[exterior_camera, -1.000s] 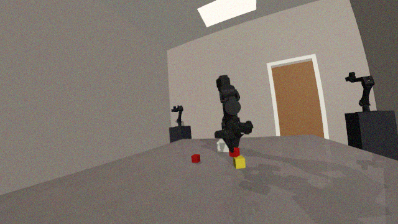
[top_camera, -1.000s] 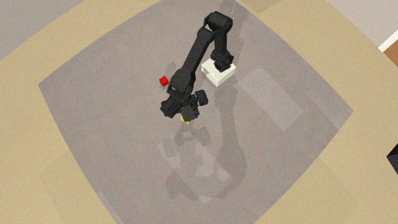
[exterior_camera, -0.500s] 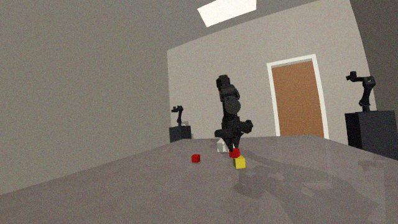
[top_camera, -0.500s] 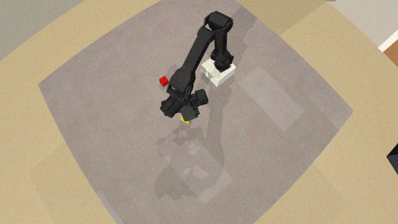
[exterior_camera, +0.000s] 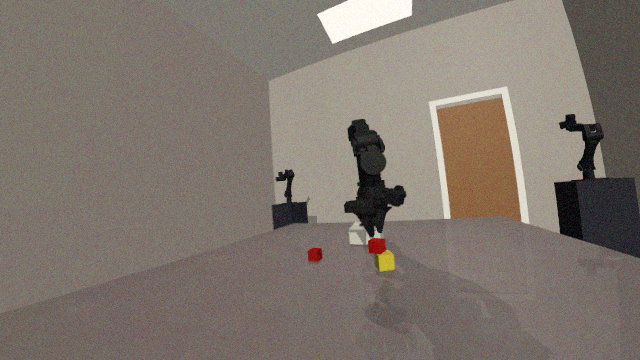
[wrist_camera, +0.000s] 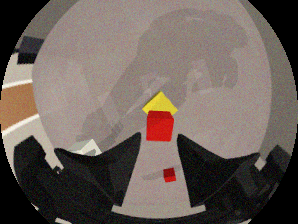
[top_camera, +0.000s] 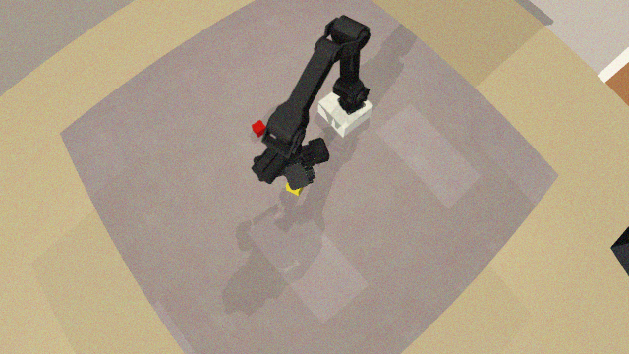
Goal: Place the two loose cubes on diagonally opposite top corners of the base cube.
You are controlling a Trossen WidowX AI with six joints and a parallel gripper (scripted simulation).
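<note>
Right now my gripper tip is 7 cm above the yellow cube, 2 cm to the right of it and 1 cm short of it.
</note>
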